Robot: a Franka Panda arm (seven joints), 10 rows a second.
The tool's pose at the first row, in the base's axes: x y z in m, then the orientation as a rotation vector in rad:
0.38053 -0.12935 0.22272 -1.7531 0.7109 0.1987
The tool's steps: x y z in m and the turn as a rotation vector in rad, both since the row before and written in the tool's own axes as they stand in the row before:
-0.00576 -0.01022 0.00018 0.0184 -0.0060 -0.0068
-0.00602 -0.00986 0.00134 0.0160 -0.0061 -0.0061
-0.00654 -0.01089 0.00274 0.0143 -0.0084 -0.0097
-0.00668 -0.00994 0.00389 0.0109 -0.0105 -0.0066
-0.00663 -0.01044 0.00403 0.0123 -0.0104 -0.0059
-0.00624 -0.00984 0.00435 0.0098 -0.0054 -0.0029
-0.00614 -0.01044 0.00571 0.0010 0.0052 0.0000
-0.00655 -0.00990 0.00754 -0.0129 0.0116 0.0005
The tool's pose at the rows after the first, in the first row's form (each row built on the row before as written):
0.38164 -0.12569 0.23381 -1.7365 0.7003 0.1922
0.38248 -0.12109 0.24446 -1.7220 0.6903 0.1872
0.38367 -0.11505 0.25591 -1.7097 0.6755 0.1823
0.38435 -0.10814 0.26642 -1.6993 0.6619 0.1825
0.38523 -0.10120 0.27739 -1.6873 0.6490 0.1826
0.38608 -0.09429 0.28769 -1.6777 0.6424 0.1816
0.38757 -0.08618 0.29824 -1.6777 0.6463 0.1769
0.38891 -0.07624 0.30809 -1.6921 0.6555 0.1721

